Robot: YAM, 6 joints.
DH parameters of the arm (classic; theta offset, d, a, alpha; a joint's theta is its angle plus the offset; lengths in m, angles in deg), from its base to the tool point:
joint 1: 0 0.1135 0.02 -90
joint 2: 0 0 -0.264 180
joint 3: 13.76 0 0.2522 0
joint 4: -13.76 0 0.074 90
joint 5: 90 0 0 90
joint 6: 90 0.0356 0 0
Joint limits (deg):
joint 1: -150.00..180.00
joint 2: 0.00..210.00
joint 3: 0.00..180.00
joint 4: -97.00..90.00
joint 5: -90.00..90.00
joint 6: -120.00..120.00
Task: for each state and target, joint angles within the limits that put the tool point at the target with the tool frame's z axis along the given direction. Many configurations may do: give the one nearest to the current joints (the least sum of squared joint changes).
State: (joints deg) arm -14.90 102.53 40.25 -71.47 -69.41 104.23
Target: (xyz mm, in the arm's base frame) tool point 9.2 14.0 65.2 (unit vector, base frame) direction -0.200 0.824 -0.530
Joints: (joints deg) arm -43.22 94.06 0.12 -49.32 -27.62 104.23
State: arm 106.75 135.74 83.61 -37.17 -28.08 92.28
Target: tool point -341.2 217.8 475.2 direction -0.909 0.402 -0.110
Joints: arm 146.62 101.33 114.70 -19.77 -9.46 92.28
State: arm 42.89 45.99 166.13 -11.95 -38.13 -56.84
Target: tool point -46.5 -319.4 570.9 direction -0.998 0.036 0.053
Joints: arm 88.04 42.14 154.22 -24.08 -86.96 -56.84
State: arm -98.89 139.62 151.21 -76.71 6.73 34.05
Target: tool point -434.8 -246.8 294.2 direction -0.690 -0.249 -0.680
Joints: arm -149.89 124.96 120.16 -38.49 7.51 34.05
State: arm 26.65 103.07 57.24 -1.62 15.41 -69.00
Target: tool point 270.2 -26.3 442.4 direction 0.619 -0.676 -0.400
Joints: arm -0.52 78.31 94.13 -48.44 42.09 -69.00
